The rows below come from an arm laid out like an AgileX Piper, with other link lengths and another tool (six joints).
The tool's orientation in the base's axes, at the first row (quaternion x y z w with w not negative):
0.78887, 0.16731, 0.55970, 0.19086
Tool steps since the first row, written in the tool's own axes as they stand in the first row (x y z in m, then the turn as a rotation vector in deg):
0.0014, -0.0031, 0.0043, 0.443, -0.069, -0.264
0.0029, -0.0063, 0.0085, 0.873, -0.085, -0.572
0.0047, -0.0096, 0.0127, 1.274, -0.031, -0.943
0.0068, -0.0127, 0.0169, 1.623, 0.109, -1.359
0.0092, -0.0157, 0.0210, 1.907, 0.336, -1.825
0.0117, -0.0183, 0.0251, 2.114, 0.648, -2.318
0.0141, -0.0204, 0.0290, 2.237, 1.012, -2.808
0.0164, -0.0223, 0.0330, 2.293, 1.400, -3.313
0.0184, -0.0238, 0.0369, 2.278, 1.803, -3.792
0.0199, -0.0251, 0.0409, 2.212, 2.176, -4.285
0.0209, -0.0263, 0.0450, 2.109, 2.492, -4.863
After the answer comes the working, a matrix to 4 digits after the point.
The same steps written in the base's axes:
0.0044, 0.0029, -0.0017, -0.113, 0.302, 0.409
0.0087, 0.0059, -0.0033, -0.269, 0.556, 0.846
0.0130, 0.0092, -0.0047, -0.490, 0.743, 1.312
0.0175, 0.0124, -0.0057, -0.766, 0.835, 1.791
0.0220, 0.0157, -0.0064, -1.106, 0.826, 2.275
0.0266, 0.0187, -0.0069, -1.491, 0.709, 2.745
0.0309, 0.0212, -0.0071, -1.898, 0.506, 3.171
0.0353, 0.0235, -0.0074, -2.339, 0.253, 3.558
0.0396, 0.0253, -0.0076, -2.777, -0.051, 3.887
0.0438, 0.0267, -0.0083, -3.246, -0.351, 4.163
0.0479, 0.0278, -0.0093, -3.810, -0.610, 4.407

The tool's axes in the first row as the columns of a matrix, in the base's axes (rounded; the answer above uses it unrounded):
0.3175, 0.0503, 0.9469
0.4776, -0.8712, -0.1138
0.8192, 0.4884, -0.3006

